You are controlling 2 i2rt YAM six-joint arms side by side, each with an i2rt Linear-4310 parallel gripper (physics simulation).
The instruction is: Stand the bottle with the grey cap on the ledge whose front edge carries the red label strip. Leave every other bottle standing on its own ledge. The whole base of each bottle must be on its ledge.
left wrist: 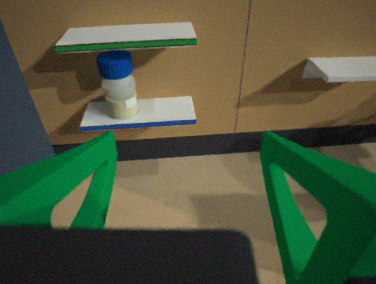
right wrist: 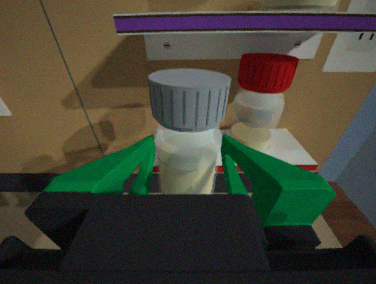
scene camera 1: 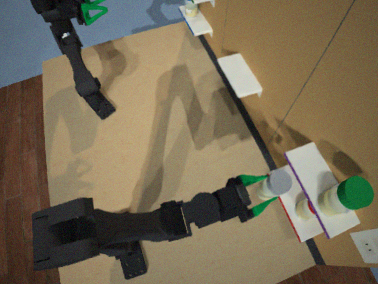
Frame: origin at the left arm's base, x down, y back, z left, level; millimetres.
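Where they show: left gripper, between the fingertips: (left wrist: 188,142) (scene camera 1: 107,3); right gripper, between the fingertips: (right wrist: 187,141) (scene camera 1: 271,186); left arm's base, origin of its link: (scene camera 1: 96,101); right arm's base, origin of its link: (scene camera 1: 128,244).
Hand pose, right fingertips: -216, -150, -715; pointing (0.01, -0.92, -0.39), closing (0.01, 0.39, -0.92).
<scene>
Things, the pixels of their top centre, and the offset from my right fingertips, as dx, dy, dz. "spot": a spot on its surface instead.
- grey-capped bottle, centre of its top: (right wrist: 186,74) (scene camera 1: 280,180) -50, -5, -2
- red-label ledge, a spot on its surface: (right wrist: 295,145) (scene camera 1: 311,233) spot: +57, -6, -157
- red-capped bottle, centre of its top: (right wrist: 268,57) (scene camera 1: 323,201) -49, -39, -106
- purple-label ledge, a spot on its surface: (scene camera 1: 305,155) spot: -84, -77, -6
- green-capped bottle, centre of its top: (scene camera 1: 359,191) -188, -24, -107
- blue-capped bottle, centre of its top: (left wrist: 113,56) -49, -369, +687
- blue-label ledge, centre of its top: (left wrist: 139,109) (scene camera 1: 194,17) +56, -361, +660
- green-label ledge, centre of its top: (left wrist: 128,32) -83, -361, +660
- white ledge, centre of its top: (left wrist: 357,65) (scene camera 1: 239,72) -14, -203, +293
My right gripper (scene camera 1: 261,194) (right wrist: 187,141) is shut on the grey-capped bottle (scene camera 1: 273,185) (right wrist: 187,150), holding it upright at the front edge of the red-label ledge (scene camera 1: 310,235) (right wrist: 295,145), at the ledge's far-left part in the right wrist view. The bottle's base is hidden by the gripper, so I cannot tell how much of it is over the ledge. A red-capped bottle (scene camera 1: 304,208) (right wrist: 260,100) stands on the right part of that ledge. My left gripper (left wrist: 188,142) is open and empty, far away at the top left of scene camera 1.
The purple-label ledge (scene camera 1: 305,155) (right wrist: 210,23) hangs above the red-label one and bears a green-capped bottle (scene camera 1: 350,194). A blue-capped bottle (left wrist: 119,90) (scene camera 1: 191,9) stands on the blue-label ledge (left wrist: 170,112) (scene camera 1: 200,26), below the green-label ledge (left wrist: 130,35). Another white ledge (scene camera 1: 240,75) (left wrist: 350,69) is between.
</scene>
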